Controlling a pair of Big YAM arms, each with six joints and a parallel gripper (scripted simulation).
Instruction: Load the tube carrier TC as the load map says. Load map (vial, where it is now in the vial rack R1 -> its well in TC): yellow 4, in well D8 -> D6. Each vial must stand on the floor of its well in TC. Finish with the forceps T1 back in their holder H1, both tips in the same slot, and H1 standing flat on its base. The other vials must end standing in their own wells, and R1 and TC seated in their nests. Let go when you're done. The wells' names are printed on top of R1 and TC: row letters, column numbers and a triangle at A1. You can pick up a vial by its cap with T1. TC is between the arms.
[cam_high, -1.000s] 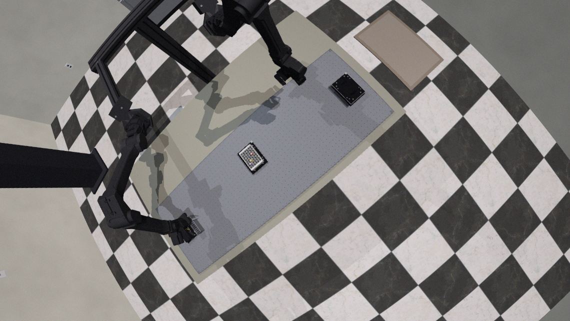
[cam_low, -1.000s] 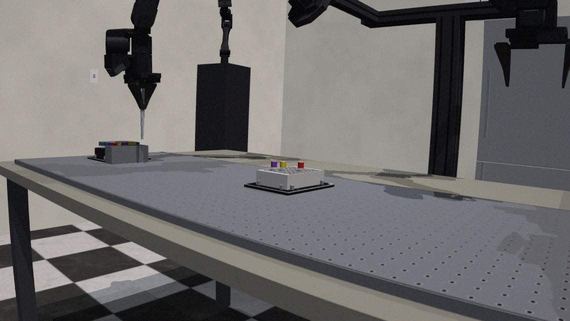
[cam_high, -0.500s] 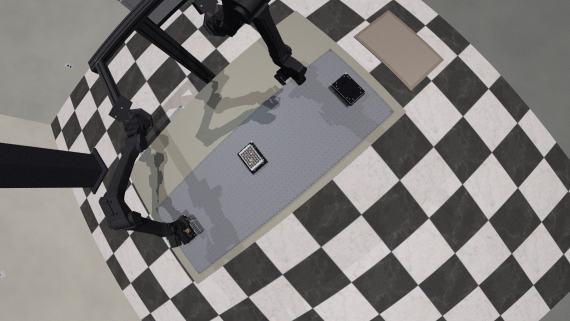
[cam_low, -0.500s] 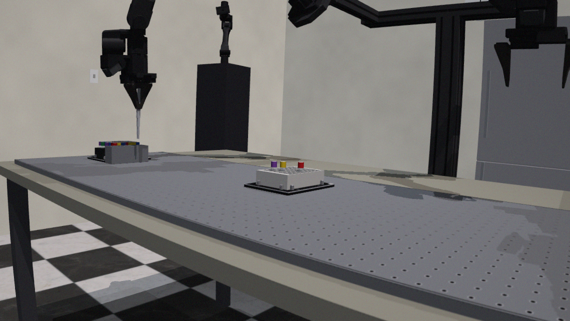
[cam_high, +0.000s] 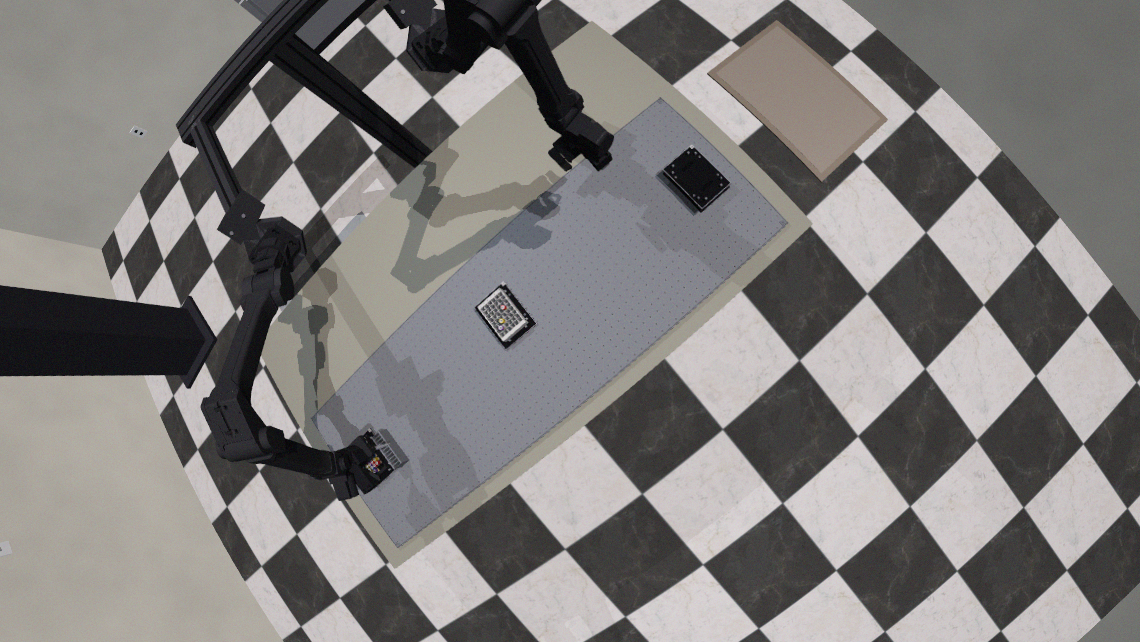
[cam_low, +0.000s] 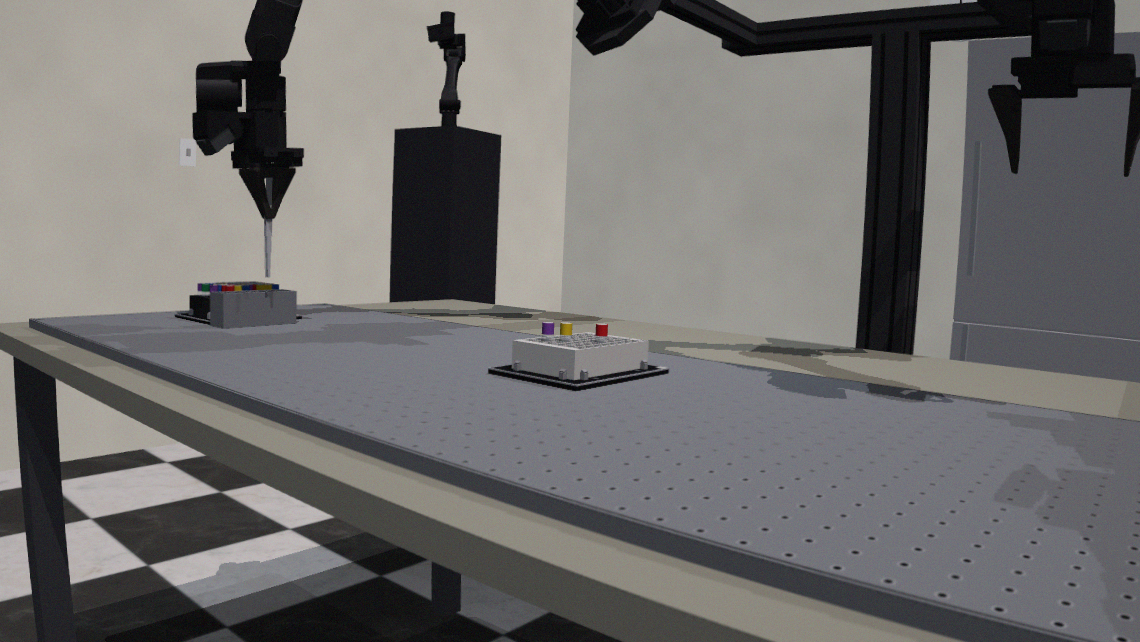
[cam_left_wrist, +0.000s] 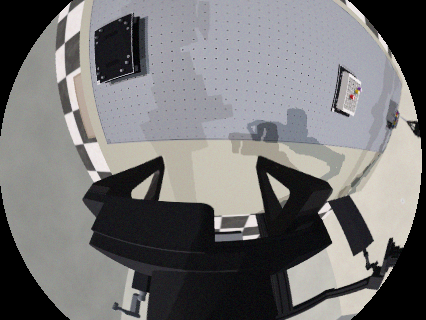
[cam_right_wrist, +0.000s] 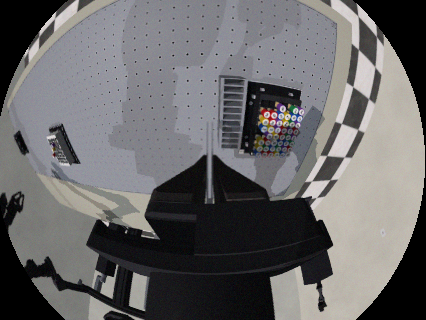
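My right gripper is now 4 cm to the left of the grey holder H1 and 15 cm above it. From my right hand the other things lie so: white tube carrier TC 53 cm to the left, 14 cm below.
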